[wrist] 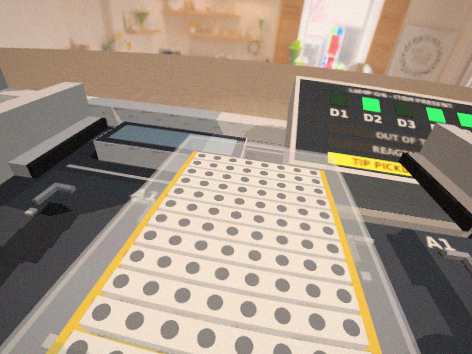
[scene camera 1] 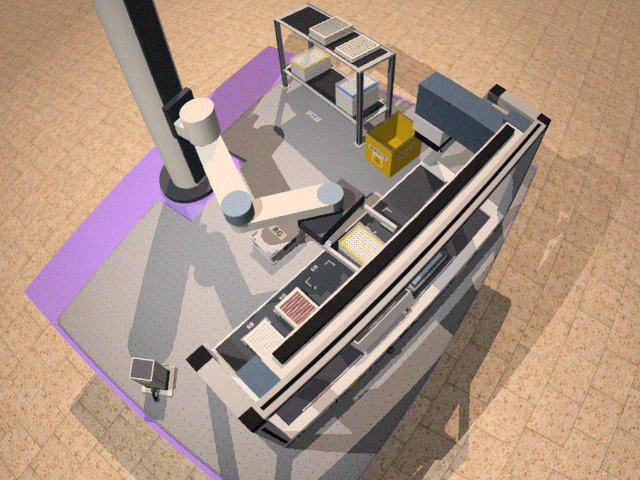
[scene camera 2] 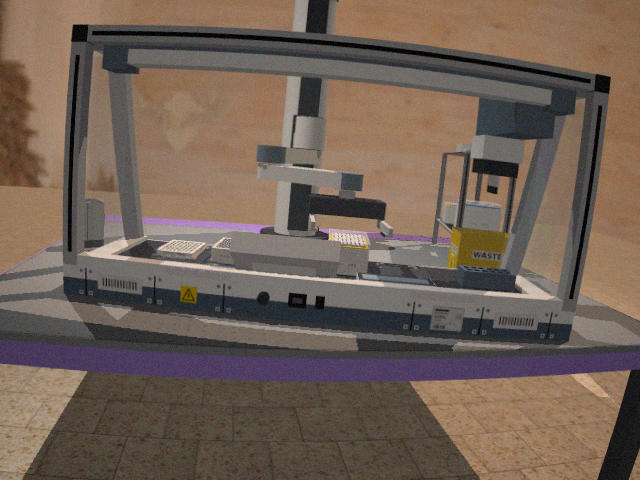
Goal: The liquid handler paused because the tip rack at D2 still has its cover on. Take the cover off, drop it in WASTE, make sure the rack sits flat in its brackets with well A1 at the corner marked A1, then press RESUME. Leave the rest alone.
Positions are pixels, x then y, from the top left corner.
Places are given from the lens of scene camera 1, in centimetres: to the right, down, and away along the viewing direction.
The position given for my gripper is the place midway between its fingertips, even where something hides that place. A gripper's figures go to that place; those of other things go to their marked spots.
my gripper (scene camera 1: 377,249): 15, 3, 126
yellow WASTE bin (scene camera 1: 390,145): 25, -33, 162
pipette head (scene camera 1: 424,131): 28, -29, 120
The marked spots on the yellow WASTE bin and the pipette head are 42 cm apart.
